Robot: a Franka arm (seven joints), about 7 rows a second.
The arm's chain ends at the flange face. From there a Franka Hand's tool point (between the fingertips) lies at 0.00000 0.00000 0.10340 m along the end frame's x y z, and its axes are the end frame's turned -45 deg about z.
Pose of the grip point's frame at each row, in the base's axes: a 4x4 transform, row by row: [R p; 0 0 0 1], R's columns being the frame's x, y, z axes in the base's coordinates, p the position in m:
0.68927 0.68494 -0.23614 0.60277; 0.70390 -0.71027 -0.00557 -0.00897; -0.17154 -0.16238 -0.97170 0.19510; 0 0 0 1
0.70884 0.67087 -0.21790 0.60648; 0.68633 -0.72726 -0.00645 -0.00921; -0.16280 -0.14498 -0.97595 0.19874; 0 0 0 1
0.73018 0.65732 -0.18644 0.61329; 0.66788 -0.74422 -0.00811 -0.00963; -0.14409 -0.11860 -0.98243 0.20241; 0 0 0 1
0.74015 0.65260 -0.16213 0.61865; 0.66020 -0.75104 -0.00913 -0.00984; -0.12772 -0.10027 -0.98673 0.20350; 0 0 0 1
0.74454 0.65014 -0.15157 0.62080; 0.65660 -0.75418 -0.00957 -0.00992; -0.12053 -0.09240 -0.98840 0.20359; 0 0 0 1
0.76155 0.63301 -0.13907 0.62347; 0.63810 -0.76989 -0.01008 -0.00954; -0.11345 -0.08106 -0.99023 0.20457; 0 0 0 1
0.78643 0.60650 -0.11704 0.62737; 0.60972 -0.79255 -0.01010 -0.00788; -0.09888 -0.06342 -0.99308 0.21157; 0 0 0 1
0.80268 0.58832 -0.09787 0.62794; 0.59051 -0.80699 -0.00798 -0.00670; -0.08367 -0.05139 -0.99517 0.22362; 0 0 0 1
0.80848 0.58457 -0.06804 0.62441; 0.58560 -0.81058 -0.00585 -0.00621; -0.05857 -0.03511 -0.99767 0.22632; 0 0 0 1
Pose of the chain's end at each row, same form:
0.97171 -0.00306 -0.23614 0.62719; -0.00450 -0.99997 -0.00557 -0.00839; -0.23612 0.00648 -0.97170 0.29557; 0 0 0 1
0.97560 -0.02685 -0.21790 0.62901; -0.02894 -0.99956 -0.00645 -0.00854; -0.21763 0.01260 -0.97595 0.29965; 0 0 0 1
0.98111 -0.05152 -0.18644 0.63257; -0.05398 -0.99851 -0.00811 -0.00879; -0.18575 0.01802 -0.98243 0.30399; 0 0 0 1
0.98482 -0.06191 -0.16213 0.63541; -0.06423 -0.99790 -0.00913 -0.00890; -0.16121 0.01941 -0.98673 0.30553; 0 0 0 1
0.98619 -0.06675 -0.15157 0.63647; -0.06900 -0.99757 -0.00957 -0.00893; -0.15056 0.01989 -0.98840 0.30579; 0 0 0 1
0.98610 -0.09089 -0.13907 0.63785; -0.09319 -0.99560 -0.01008 -0.00850; -0.13754 0.02290 -0.99023 0.30696; 0 0 0 1
0.98495 -0.12723 -0.11704 0.63947; -0.12928 -0.99155 -0.01010 -0.00684; -0.11476 0.02507 -0.99308 0.31425; 0 0 0 1
0.98359 -0.15158 -0.09787 0.63806; -0.15307 -0.98818 -0.00798 -0.00587; -0.09550 0.02283 -0.99517 0.32652; 0 0 0 1
0.98504 -0.15833 -0.06804 0.63145; -0.15908 -0.98725 -0.00585 -0.00561; -0.06624 0.01659 -0.99767 0.32948; 0 0 0 1

